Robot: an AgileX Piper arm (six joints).
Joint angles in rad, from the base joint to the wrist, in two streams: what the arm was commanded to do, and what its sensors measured. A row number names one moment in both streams.
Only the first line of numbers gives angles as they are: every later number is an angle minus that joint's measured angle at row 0.
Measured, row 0:
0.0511, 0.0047, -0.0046, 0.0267, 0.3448, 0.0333
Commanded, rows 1 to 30:
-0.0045, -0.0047, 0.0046, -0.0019, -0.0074, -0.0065
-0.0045, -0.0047, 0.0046, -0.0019, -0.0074, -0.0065
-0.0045, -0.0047, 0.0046, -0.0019, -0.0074, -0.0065
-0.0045, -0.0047, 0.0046, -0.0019, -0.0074, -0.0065
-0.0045, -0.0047, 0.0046, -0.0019, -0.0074, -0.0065
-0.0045, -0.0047, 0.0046, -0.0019, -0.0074, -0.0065
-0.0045, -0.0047, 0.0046, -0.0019, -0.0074, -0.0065
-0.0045, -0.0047, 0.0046, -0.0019, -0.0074, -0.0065
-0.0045, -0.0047, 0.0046, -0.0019, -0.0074, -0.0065
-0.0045, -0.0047, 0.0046, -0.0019, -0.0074, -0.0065
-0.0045, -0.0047, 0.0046, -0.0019, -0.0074, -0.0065
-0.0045, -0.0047, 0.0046, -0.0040, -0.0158, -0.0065
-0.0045, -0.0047, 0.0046, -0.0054, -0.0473, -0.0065
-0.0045, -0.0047, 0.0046, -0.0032, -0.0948, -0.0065
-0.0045, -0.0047, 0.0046, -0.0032, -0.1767, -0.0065
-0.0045, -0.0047, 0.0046, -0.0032, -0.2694, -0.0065
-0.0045, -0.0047, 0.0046, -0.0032, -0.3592, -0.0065
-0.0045, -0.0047, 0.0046, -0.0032, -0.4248, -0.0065
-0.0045, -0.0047, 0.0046, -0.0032, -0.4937, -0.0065
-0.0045, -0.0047, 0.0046, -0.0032, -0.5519, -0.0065
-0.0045, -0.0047, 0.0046, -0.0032, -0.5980, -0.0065
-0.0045, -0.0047, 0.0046, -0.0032, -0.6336, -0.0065
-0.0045, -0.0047, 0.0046, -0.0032, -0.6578, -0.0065
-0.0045, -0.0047, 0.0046, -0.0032, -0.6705, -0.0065
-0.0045, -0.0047, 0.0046, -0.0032, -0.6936, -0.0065
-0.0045, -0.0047, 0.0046, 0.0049, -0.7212, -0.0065
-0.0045, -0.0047, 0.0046, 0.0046, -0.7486, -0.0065
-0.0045, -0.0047, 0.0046, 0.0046, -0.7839, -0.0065
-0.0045, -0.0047, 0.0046, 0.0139, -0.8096, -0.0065
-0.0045, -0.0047, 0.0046, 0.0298, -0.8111, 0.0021
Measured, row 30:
0.0000, 0.0000, 0.0000, 0.0044, -0.7210, 0.0000
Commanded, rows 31 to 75:
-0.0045, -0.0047, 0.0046, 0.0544, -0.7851, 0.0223
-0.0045, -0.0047, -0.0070, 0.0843, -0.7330, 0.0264
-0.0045, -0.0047, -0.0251, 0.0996, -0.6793, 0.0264
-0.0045, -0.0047, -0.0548, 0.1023, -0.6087, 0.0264
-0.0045, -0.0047, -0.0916, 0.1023, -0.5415, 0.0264
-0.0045, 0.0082, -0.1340, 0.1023, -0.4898, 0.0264
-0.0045, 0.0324, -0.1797, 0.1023, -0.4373, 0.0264
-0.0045, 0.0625, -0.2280, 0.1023, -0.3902, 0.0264
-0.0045, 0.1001, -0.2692, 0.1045, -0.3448, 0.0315
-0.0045, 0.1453, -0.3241, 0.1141, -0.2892, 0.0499
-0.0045, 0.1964, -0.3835, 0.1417, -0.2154, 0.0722
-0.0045, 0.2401, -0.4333, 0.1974, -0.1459, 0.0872
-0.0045, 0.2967, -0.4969, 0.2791, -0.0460, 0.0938
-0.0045, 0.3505, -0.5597, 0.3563, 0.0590, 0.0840
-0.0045, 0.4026, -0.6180, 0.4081, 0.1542, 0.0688
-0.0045, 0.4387, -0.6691, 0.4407, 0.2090, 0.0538
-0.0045, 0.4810, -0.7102, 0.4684, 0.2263, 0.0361
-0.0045, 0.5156, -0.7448, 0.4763, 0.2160, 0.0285
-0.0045, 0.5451, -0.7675, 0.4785, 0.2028, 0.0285
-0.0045, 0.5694, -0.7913, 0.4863, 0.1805, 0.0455
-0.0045, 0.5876, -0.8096, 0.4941, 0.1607, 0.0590
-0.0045, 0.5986, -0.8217, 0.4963, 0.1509, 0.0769
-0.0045, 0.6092, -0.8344, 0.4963, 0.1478, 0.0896
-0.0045, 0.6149, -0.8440, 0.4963, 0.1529, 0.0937
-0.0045, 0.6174, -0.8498, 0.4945, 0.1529, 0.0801
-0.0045, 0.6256, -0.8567, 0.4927, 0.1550, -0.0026
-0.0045, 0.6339, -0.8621, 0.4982, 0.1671, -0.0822
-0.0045, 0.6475, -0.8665, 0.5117, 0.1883, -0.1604
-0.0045, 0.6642, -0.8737, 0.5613, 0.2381, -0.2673
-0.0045, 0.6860, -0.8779, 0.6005, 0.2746, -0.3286
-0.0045, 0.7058, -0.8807, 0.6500, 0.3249, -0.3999
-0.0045, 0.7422, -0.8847, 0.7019, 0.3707, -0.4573
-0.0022, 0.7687, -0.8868, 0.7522, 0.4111, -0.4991
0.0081, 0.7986, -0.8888, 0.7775, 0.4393, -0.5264
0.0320, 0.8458, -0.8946, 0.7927, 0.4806, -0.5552
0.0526, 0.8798, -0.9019, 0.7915, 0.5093, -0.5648
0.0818, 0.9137, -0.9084, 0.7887, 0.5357, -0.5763
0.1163, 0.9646, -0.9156, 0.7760, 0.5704, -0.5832
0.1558, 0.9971, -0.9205, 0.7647, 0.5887, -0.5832
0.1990, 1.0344, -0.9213, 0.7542, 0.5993, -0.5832
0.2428, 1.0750, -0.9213, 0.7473, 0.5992, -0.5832
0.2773, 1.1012, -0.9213, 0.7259, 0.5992, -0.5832
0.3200, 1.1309, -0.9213, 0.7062, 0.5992, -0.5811
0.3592, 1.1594, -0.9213, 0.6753, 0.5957, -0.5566
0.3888, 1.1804, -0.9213, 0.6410, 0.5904, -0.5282
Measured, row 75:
0.2708, 1.0944, -0.9117, 0.7279, 0.5829, -0.5672
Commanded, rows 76 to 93:
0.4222, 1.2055, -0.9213, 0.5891, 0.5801, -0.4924
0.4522, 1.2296, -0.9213, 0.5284, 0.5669, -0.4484
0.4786, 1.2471, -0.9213, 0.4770, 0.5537, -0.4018
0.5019, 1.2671, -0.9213, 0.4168, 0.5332, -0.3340
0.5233, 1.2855, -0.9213, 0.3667, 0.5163, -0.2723
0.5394, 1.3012, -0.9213, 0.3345, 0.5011, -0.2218
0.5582, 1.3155, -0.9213, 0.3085, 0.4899, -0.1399
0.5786, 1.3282, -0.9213, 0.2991, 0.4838, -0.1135
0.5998, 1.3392, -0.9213, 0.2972, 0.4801, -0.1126
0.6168, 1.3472, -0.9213, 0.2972, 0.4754, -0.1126
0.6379, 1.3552, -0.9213, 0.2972, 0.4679, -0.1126
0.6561, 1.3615, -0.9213, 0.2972, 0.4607, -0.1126
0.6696, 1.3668, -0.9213, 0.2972, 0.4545, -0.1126
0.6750, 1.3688, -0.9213, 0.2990, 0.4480, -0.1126
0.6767, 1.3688, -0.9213, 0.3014, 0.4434, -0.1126
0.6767, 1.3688, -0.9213, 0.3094, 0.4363, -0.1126
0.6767, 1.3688, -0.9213, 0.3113, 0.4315, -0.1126
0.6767, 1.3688, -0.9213, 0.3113, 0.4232, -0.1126
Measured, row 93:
0.6704, 1.3677, -0.9142, 0.3109, 0.4611, -0.1183
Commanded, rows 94 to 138:
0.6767, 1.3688, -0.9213, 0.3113, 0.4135, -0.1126
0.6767, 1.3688, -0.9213, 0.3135, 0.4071, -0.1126
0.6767, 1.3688, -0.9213, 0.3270, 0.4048, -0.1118
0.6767, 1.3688, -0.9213, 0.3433, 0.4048, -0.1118
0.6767, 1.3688, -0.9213, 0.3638, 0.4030, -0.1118
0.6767, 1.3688, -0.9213, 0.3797, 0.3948, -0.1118
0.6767, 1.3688, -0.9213, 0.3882, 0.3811, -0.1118
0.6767, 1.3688, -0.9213, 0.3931, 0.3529, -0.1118
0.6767, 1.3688, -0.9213, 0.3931, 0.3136, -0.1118
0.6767, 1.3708, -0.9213, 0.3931, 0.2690, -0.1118
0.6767, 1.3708, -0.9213, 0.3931, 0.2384, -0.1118
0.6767, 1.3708, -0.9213, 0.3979, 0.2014, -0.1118
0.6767, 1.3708, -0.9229, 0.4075, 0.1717, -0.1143
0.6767, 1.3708, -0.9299, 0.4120, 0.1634, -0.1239
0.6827, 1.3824, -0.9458, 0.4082, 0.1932, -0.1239
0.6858, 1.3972, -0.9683, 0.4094, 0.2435, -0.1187
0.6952, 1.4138, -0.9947, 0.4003, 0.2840, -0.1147
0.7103, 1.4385, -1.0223, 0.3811, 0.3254, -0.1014
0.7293, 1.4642, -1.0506, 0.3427, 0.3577, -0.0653
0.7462, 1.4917, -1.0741, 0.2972, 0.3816, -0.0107
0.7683, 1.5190, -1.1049, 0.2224, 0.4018, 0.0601
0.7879, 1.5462, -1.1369, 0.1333, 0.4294, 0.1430
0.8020, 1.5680, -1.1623, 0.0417, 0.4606, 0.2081
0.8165, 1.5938, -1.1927, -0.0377, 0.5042, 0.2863
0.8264, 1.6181, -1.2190, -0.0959, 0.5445, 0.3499
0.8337, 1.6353, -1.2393, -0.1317, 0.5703, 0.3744
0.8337, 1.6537, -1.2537, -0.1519, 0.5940, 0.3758
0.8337, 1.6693, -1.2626, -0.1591, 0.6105, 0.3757
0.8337, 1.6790, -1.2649, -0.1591, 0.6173, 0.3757
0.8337, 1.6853, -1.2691, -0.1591, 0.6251, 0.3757
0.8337, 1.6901, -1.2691, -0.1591, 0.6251, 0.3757
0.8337, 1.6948, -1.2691, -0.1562, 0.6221, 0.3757
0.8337, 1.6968, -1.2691, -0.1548, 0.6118, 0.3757
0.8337, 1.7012, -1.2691, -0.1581, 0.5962, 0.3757
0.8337, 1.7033, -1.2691, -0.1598, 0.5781, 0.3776
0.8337, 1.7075, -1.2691, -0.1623, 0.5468, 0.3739
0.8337, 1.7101, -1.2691, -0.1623, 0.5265, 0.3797
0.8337, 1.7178, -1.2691, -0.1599, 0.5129, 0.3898
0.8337, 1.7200, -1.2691, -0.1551, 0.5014, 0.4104
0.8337, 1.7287, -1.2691, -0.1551, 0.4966, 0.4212
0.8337, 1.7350, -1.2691, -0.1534, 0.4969, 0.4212
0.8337, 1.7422, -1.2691, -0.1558, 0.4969, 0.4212
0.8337, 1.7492, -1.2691, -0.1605, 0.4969, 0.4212
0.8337, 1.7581, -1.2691, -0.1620, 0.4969, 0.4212
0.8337, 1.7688, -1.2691, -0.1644, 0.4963, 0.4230
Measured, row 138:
0.8321, 1.7398, -1.2613, -0.1505, 0.5123, 0.4119
